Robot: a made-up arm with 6 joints. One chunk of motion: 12 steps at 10 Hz.
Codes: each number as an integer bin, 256 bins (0 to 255) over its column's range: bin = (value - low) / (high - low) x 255, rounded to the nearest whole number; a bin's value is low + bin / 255 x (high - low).
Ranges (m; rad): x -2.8..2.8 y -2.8..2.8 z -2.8..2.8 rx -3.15..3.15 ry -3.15..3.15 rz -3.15..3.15
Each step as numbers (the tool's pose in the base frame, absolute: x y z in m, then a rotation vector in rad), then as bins.
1 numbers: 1.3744 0.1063 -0.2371 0.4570 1.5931 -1.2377
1 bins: 190 132 117 146 192 77
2 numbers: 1.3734 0.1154 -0.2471 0.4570 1.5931 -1.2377
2 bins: 190 133 116 146 192 77
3 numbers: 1.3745 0.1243 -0.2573 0.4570 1.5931 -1.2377
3 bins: 190 133 116 146 192 77
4 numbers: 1.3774 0.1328 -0.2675 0.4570 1.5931 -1.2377
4 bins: 190 134 115 146 192 77
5 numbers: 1.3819 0.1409 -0.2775 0.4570 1.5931 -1.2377
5 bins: 190 134 115 146 192 77
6 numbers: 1.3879 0.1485 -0.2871 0.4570 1.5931 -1.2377
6 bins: 191 134 114 146 192 77
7 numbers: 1.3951 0.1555 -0.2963 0.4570 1.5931 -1.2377
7 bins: 191 135 114 146 192 77
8 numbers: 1.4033 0.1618 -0.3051 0.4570 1.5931 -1.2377
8 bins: 191 135 114 146 192 77
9 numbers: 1.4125 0.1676 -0.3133 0.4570 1.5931 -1.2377
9 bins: 192 135 113 146 192 77
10 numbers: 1.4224 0.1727 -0.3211 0.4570 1.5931 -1.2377
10 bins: 192 135 113 146 192 77
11 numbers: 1.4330 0.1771 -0.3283 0.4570 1.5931 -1.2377
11 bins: 193 136 113 146 192 77
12 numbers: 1.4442 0.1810 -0.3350 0.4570 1.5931 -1.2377
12 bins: 193 136 112 146 192 77
